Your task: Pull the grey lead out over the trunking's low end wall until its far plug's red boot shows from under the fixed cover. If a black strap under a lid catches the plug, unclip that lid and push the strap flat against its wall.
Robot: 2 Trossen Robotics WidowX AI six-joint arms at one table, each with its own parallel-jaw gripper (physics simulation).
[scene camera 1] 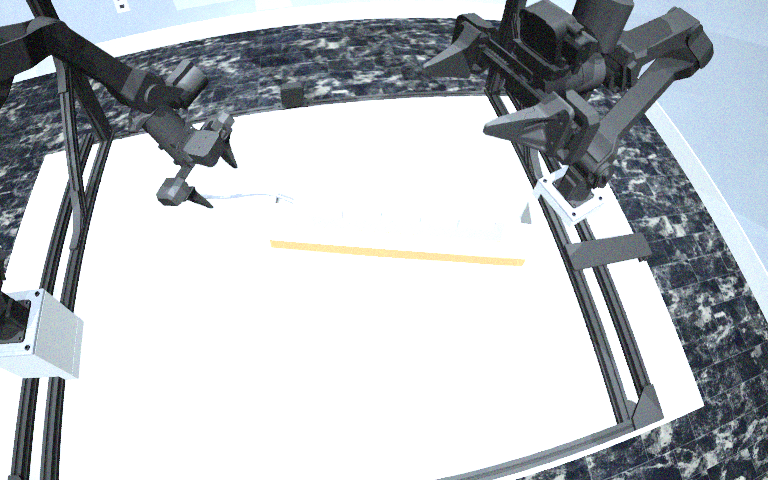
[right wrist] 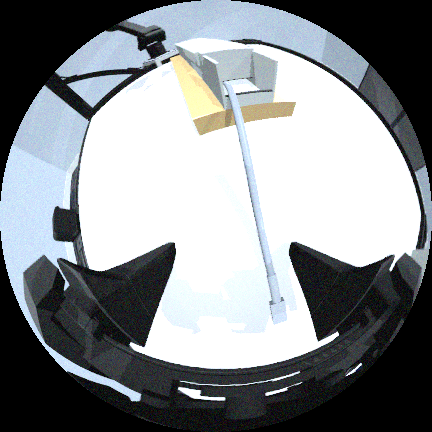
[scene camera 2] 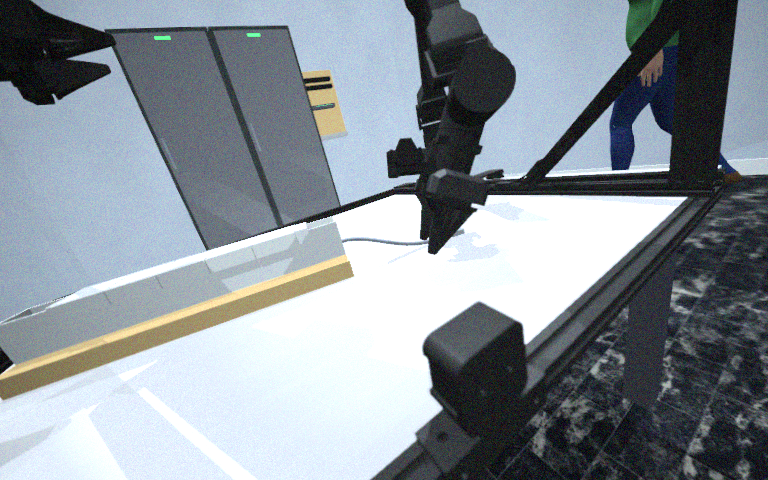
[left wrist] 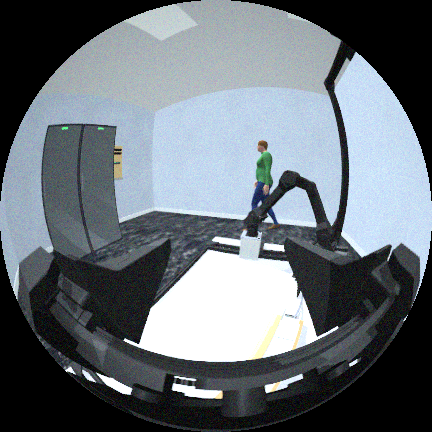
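My left gripper is visible in the left wrist view, in scene camera 1 and in scene camera 2 (111,55), while in the right wrist view the gripper is out of frame. On my left gripper, (left wrist: 335,287) and (scene camera 1: 468,55) are the same spot. There is a pale trunking too, and on it (left wrist: 263,342) and (scene camera 1: 343,237) are the same spot.
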